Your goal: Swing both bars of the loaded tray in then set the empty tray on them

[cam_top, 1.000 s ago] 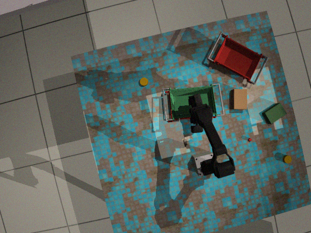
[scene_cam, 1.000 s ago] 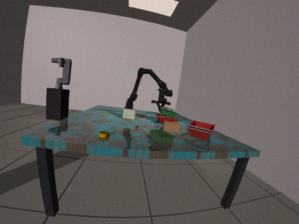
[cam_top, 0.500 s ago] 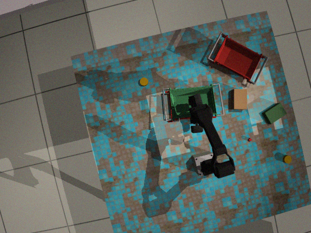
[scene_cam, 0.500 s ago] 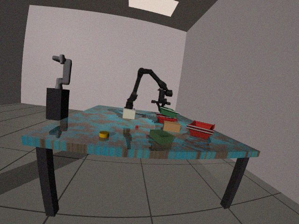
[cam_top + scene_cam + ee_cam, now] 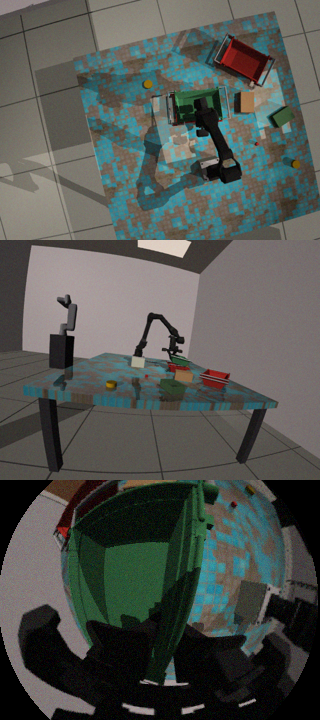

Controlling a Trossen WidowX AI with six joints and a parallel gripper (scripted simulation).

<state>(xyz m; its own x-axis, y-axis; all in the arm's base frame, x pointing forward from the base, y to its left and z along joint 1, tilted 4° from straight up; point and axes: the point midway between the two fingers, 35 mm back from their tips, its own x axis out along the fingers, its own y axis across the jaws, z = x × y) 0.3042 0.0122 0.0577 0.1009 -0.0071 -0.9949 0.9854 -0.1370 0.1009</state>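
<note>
My gripper tip is 70 mm short of the green tray, 20 mm below it and 10 mm to the left of it. Also, from my gripper tip: tan box 310 mm to the right, 60 mm below, 20 mm ahead; then small red cube 330 mm to the right, 230 mm behind, 90 mm below; then green block 520 mm to the right, 110 mm behind, 70 mm below.
</note>
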